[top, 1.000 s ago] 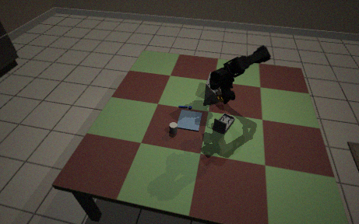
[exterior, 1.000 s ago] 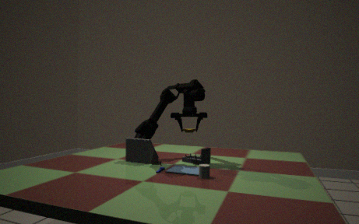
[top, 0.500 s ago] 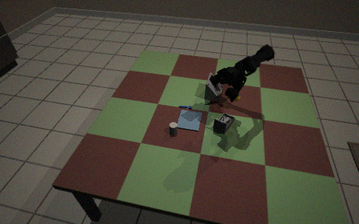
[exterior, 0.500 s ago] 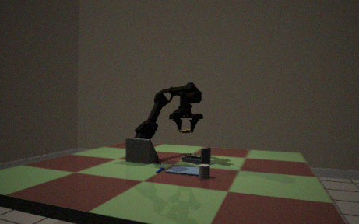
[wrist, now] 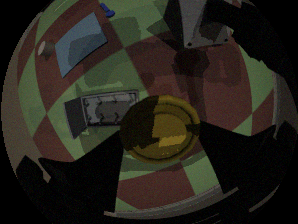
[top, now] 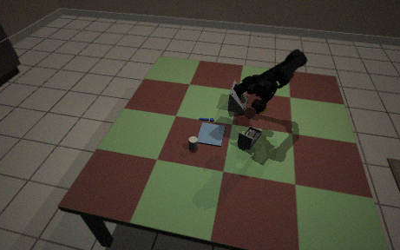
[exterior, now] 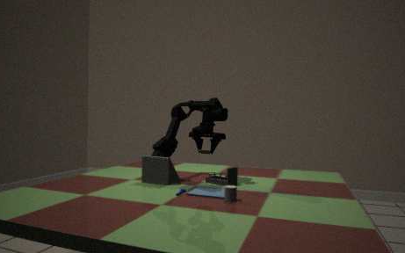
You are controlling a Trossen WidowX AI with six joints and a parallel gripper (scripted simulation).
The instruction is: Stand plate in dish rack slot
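My gripper tip is 110 mm above the grey dish rack, 90 mm short of it and 20 mm to the left of it. The rest, counted from my gripper tip: blue mat 220 mm to the right, 130 mm below, 130 mm ahead; yellow plate 10 mm above; blue spoon 270 mm to the right, 130 mm below, 30 mm ahead.
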